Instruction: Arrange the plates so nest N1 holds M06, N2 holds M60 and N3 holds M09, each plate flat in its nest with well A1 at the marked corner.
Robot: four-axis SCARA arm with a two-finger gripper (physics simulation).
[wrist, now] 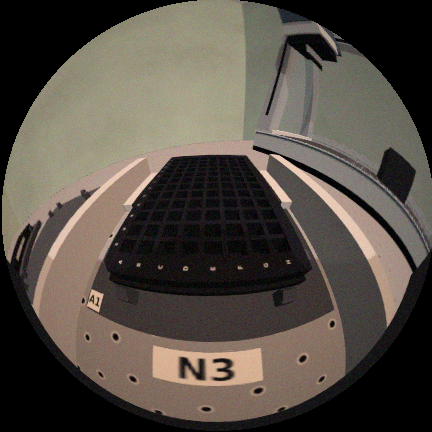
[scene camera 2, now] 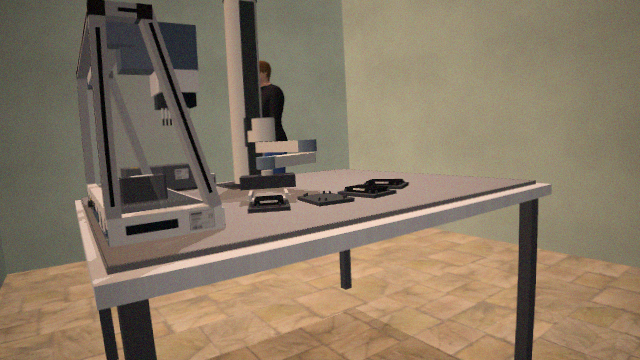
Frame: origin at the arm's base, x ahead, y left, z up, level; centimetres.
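Seen in the pictures: gripper, fingertip midpoint: (wrist: pixel 206 163) (scene camera 2: pixel 268 197).
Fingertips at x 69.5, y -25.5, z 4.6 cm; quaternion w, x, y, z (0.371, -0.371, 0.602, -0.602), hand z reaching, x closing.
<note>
Offsets run from my fingertips to a thing's top centre. "*": to the spot under its first point.
My gripper (scene camera 2: pixel 269 194) (wrist: pixel 206 163) is shut on a black well plate {dy +1.1, dx -2.1, dz -0.2 cm} (scene camera 2: pixel 269 200) (wrist: pixel 207 225), with a finger along each long side. The plate is level, very low over or in nest N3 {dy +1.0, dx -2.2, dz -1.1 cm} (scene camera 2: pixel 255 209) (wrist: pixel 215 322); whether it touches the nest is not clear. Its lettered edge, A at left to H at right, faces the N3 label {* dy +5.2, dx -10.6, dz -3.1 cm} (wrist: pixel 207 365), and its A corner is on the side of the A1 tag {* dy +9.2, dx -6.5, dz -2.1 cm} (wrist: pixel 95 300). The neighbouring nest {dy +18.9, dx +1.8, dz -1.1 cm} (scene camera 2: pixel 325 200) (wrist: pixel 62 215) has bare pins. Another black plate {dy +36.0, dx +2.3, dz -0.7 cm} (scene camera 2: pixel 364 188) sits on the nest beyond. Plate names are unreadable.
Another black plate {dy +52.7, dx -6.3, dz -0.7 cm} (scene camera 2: pixel 387 181) sits at the far right of the row. A white-framed machine (scene camera 2: pixel 165 225) (wrist: pixel 330 155) stands on the table to the left in the scene view. A person (scene camera 2: pixel 272 105) stands behind the arm's column (scene camera 2: pixel 236 90).
</note>
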